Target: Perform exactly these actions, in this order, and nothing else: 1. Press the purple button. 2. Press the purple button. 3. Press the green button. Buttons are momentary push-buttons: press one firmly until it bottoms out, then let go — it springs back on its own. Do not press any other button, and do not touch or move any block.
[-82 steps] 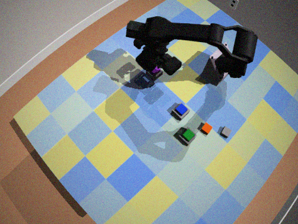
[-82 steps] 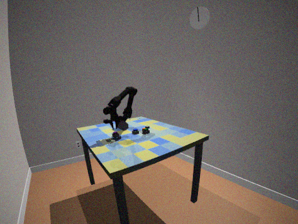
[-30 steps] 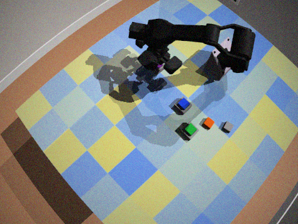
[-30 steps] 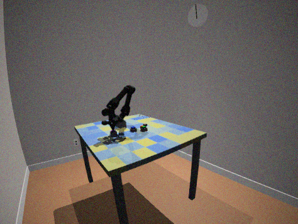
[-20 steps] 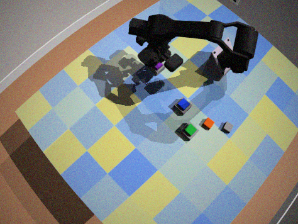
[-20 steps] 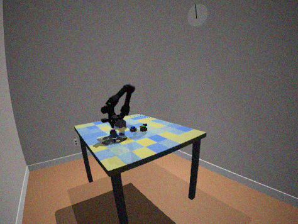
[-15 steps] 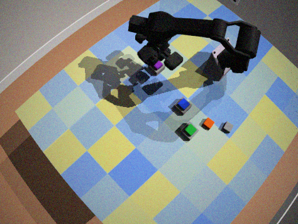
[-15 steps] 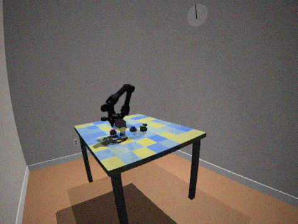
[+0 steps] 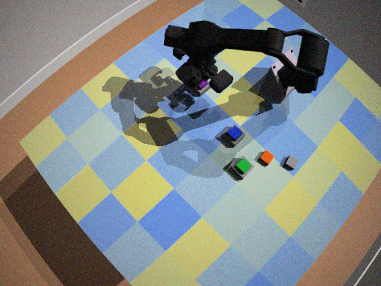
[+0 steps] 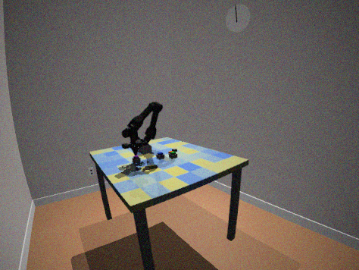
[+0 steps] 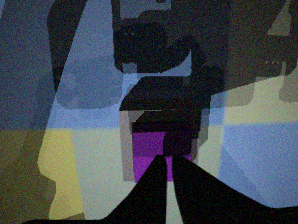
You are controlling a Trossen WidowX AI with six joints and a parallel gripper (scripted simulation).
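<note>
Now: the purple button 10 mm below my gripper tip. The rest, counted from my gripper tip: green button (270 mm to the left, 100 mm ahead, 10 mm below); then blue button (190 mm to the left, 40 mm ahead, 10 mm below).
</note>
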